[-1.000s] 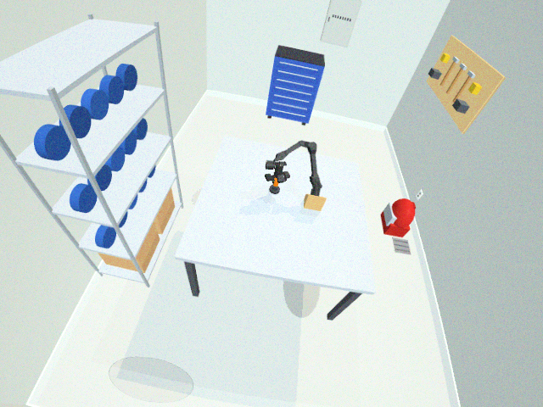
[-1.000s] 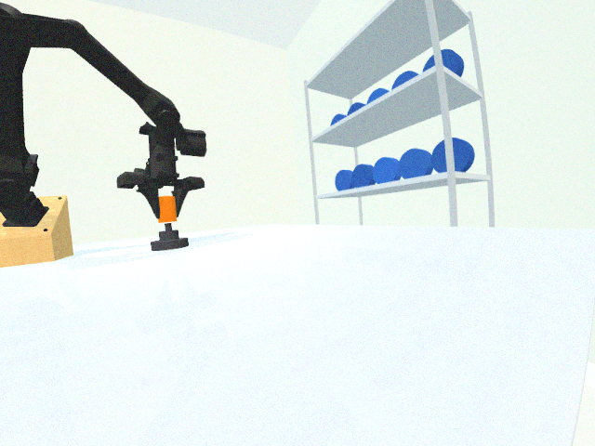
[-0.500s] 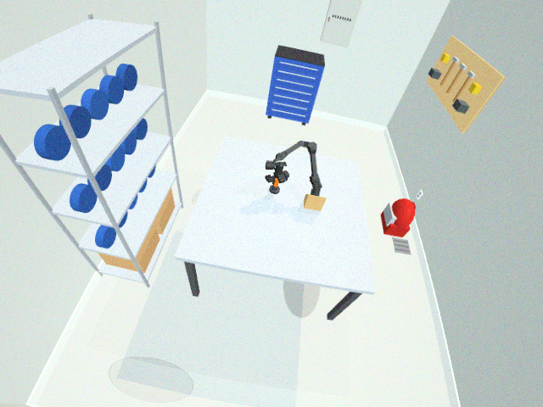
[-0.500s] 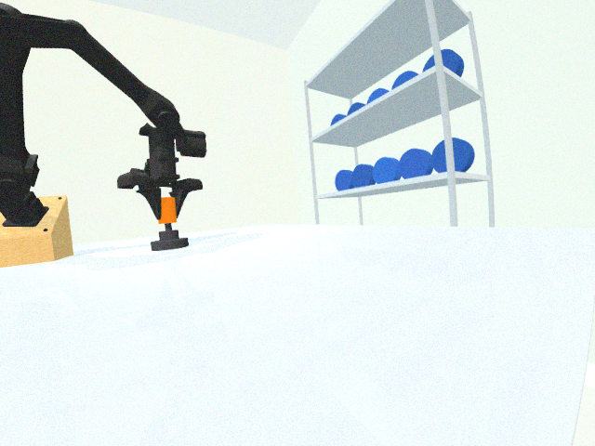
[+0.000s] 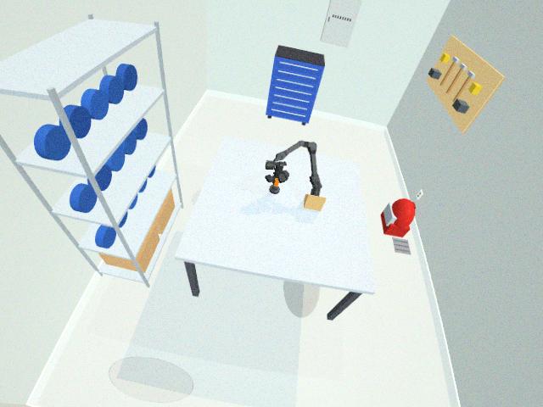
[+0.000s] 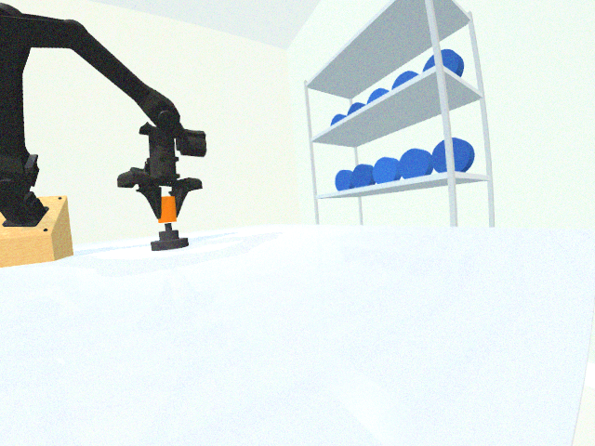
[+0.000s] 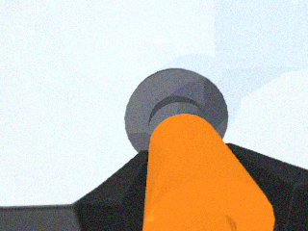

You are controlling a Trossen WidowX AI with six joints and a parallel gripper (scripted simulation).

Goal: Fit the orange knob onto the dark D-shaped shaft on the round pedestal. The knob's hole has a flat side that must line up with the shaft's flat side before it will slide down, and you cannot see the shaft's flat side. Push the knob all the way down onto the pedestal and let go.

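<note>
Right now my gripper tip is 2 cm below the orange knob. From my gripper tip the other things lie so: round pedestal 4 cm below.
</note>
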